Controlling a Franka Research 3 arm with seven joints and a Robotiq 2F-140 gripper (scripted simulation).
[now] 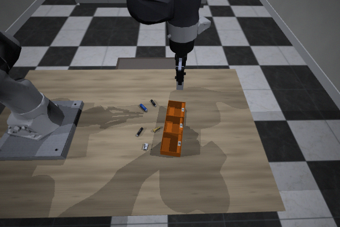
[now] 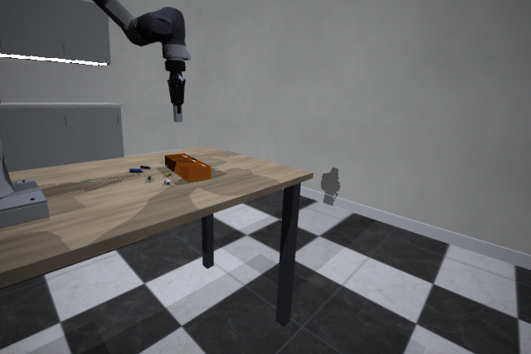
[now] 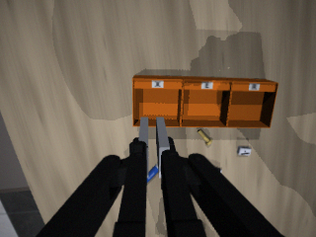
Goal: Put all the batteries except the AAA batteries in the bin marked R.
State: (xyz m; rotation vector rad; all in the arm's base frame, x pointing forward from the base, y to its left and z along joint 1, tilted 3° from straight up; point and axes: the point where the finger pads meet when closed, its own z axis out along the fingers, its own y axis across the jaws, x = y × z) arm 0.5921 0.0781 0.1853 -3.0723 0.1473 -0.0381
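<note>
Right now the blue battery is 17 cm behind my hand, 2 cm to the left of it and 21 cm below it. Also, from my hand: orange three-compartment bin row (2 cm behind, 9 cm to the right, 20 cm below); thin black battery (17 cm behind, 11 cm to the right, 21 cm below); yellow screw (10 cm behind, 10 cm to the right, 21 cm below).
</note>
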